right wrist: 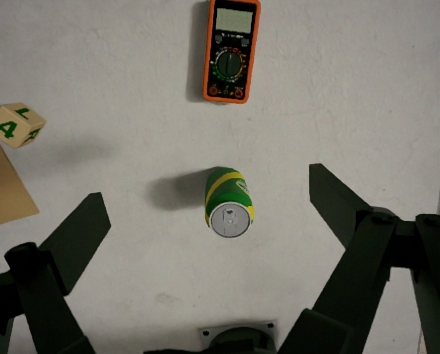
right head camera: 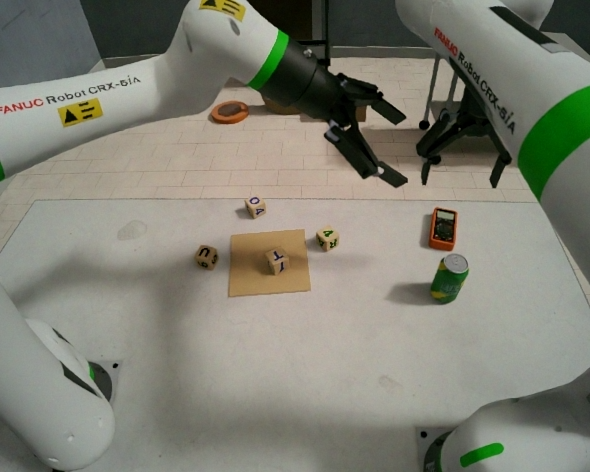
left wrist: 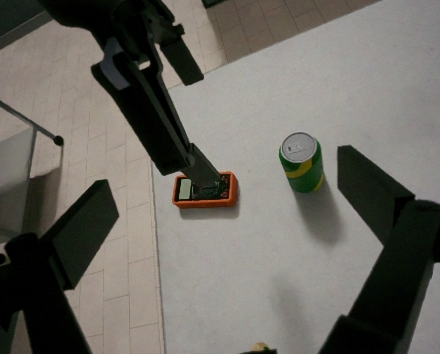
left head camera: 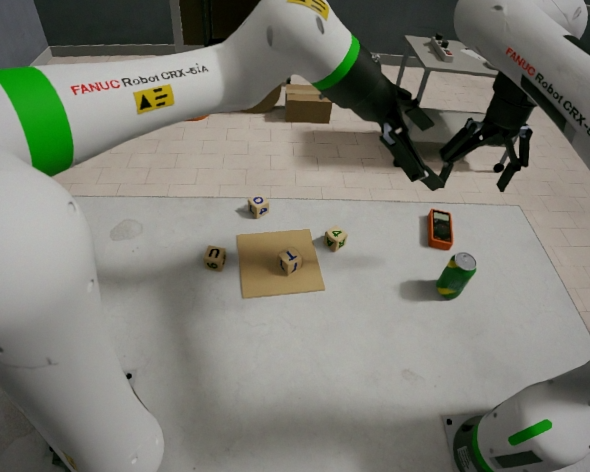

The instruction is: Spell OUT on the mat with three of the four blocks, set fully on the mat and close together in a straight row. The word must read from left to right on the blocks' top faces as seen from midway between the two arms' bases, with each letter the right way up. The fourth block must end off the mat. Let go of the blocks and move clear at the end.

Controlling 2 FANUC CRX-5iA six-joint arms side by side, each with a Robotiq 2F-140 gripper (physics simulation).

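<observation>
The tan mat (left head camera: pixel 260 285) (right head camera: pixel 247 282) (right wrist: pixel 15 195) lies on the table. A block with a blue T on top (left head camera: pixel 291 261) (right head camera: pixel 277 261) sits on it, right of its middle, turned askew. The block with a blue O on top (left head camera: pixel 258 206) (right head camera: pixel 255 206) is off the mat, behind it. The block with a black U on top (left head camera: pixel 215 258) (right head camera: pixel 206 257) is off the mat's left side, its U looking upside down. The green-lettered block (left head camera: pixel 335 238) (right head camera: pixel 327 238) (right wrist: pixel 22 125) is off the mat's right side. My left gripper (left head camera: pixel 427 151) (right head camera: pixel 398 150) and right gripper (left head camera: pixel 474 180) (right head camera: pixel 460 181) (right wrist: pixel 209 190) are open and empty, high up, away from the blocks.
A green can (left head camera: pixel 455 276) (right head camera: pixel 449 278) (left wrist: pixel 302 167) (right wrist: pixel 229 200) stands at the right of the table. An orange multimeter (left head camera: pixel 440 229) (right head camera: pixel 443 229) (left wrist: pixel 185 190) (right wrist: pixel 230 60) lies behind it. The two grippers are close together; a right finger reaches into the left wrist view.
</observation>
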